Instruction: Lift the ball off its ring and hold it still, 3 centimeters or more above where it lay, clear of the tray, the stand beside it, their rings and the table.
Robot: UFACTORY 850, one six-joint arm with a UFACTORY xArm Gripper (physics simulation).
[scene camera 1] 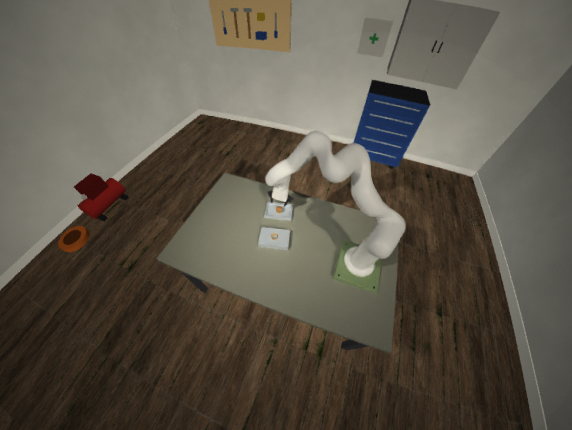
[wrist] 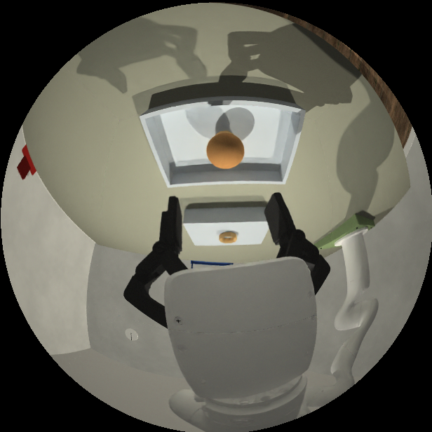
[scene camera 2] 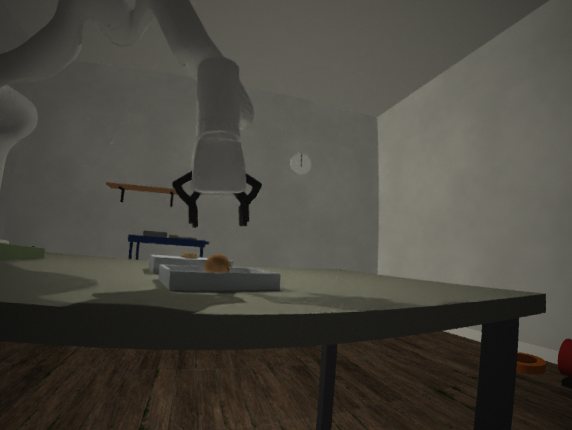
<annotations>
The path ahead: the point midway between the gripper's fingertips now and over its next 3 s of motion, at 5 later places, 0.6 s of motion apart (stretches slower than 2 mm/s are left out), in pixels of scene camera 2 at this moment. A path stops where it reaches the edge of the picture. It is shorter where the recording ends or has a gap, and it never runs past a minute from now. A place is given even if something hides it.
My gripper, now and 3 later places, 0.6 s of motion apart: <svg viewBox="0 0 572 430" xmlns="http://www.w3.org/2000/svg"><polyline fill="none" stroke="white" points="219,226 222,264 216,256 220,220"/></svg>
</annotations>
